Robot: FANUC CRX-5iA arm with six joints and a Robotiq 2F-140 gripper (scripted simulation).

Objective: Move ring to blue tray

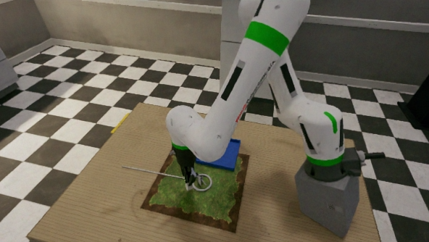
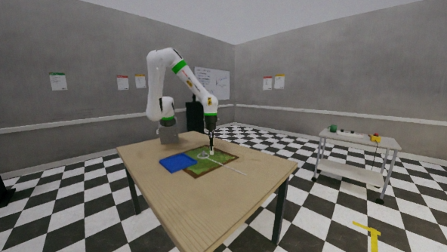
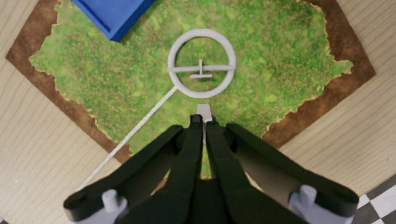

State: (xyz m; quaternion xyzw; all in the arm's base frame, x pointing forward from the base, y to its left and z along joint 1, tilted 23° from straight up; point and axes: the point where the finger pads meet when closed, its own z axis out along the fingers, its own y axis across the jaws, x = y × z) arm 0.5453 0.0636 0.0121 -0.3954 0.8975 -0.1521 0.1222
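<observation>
Now: the white stake 40 mm to the right of my hand, 40 mm behind it and 30 mm below it. The rest, counted from my hand: blue tray: 240 mm to the right, 90 mm behind, 40 mm below; green grass mat: 70 mm to the right, 60 mm below, 30 mm behind.
</observation>
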